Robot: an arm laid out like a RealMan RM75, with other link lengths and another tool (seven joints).
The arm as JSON. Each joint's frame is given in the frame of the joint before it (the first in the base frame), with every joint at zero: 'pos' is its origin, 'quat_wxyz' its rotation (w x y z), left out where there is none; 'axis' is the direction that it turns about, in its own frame. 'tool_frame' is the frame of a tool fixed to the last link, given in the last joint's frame.
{
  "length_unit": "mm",
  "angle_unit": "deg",
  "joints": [
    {
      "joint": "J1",
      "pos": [
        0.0,
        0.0,
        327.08
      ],
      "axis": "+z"
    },
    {
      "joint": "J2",
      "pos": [
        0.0,
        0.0,
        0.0
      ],
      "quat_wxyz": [
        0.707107,
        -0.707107,
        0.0,
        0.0
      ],
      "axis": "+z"
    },
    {
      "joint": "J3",
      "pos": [
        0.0,
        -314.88,
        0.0
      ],
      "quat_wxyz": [
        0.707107,
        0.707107,
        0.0,
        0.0
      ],
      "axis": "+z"
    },
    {
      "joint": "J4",
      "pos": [
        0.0,
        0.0,
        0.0
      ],
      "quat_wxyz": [
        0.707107,
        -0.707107,
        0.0,
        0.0
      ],
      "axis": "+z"
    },
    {
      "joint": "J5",
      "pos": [
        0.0,
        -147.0,
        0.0
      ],
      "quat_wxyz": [
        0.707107,
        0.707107,
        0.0,
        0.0
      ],
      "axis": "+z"
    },
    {
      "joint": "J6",
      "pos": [
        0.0,
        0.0,
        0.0
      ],
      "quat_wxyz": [
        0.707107,
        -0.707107,
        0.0,
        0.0
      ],
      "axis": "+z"
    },
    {
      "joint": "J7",
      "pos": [
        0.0,
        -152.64,
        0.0
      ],
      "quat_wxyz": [
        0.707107,
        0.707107,
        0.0,
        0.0
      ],
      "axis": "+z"
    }
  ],
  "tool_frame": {
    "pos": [
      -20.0,
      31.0,
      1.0
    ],
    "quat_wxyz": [
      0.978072,
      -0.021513,
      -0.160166,
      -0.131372
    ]
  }
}
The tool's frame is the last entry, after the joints.
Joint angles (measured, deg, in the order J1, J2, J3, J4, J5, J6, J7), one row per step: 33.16 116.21 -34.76 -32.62 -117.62 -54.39 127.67; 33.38 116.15 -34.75 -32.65 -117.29 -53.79 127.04; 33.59 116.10 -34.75 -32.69 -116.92 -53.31 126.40; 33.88 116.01 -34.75 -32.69 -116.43 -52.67 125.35; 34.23 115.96 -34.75 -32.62 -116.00 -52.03 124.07; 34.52 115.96 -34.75 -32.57 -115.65 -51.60 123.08; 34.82 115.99 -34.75 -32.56 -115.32 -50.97 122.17; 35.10 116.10 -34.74 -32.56 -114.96 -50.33 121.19; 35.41 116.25 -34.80 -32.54 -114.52 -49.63 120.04; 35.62 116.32 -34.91 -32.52 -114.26 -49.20 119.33; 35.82 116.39 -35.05 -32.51 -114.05 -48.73 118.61; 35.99 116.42 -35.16 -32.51 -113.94 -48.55 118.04; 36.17 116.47 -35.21 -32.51 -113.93 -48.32 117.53; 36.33 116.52 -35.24 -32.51 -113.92 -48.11 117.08; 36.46 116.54 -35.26 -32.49 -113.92 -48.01 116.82; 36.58 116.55 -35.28 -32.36 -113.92 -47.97 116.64; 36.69 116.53 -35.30 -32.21 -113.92 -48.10 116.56
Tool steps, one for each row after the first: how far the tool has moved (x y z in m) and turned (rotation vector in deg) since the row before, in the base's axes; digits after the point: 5 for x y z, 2 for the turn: -0.00077 0.00222 0.00167 0.64 -0.58 0.35; -0.00106 0.00202 0.00151 0.58 -0.50 0.41; -0.00139 0.00262 0.00194 0.73 -0.81 0.65; -0.00183 0.00258 0.00116 0.61 -0.96 0.81; -0.00183 0.00194 0.00053 0.42 -0.67 0.67; -0.00160 0.00224 0.00068 0.56 -0.72 0.53; -0.00175 0.00197 0.00010 0.54 -0.70 0.54; -0.00215 0.00203 -0.00035 0.53 -0.79 0.65; -0.00145 0.00132 -0.00027 0.27 -0.55 0.44; -0.00129 0.00127 -0.00036 0.25 -0.64 0.43; -0.00135 0.00084 -0.00039 0.06 -0.48 0.46; -0.00118 0.00087 -0.00048 0.07 -0.49 0.38; -0.00104 0.00078 -0.00043 0.07 -0.43 0.32; -0.00085 0.00059 -0.00029 0.01 -0.24 0.23; -0.00069 0.00035 -0.00063 -0.09 -0.10 0.15; -0.00081 0.00016 -0.00062 -0.20 0.05 0.16
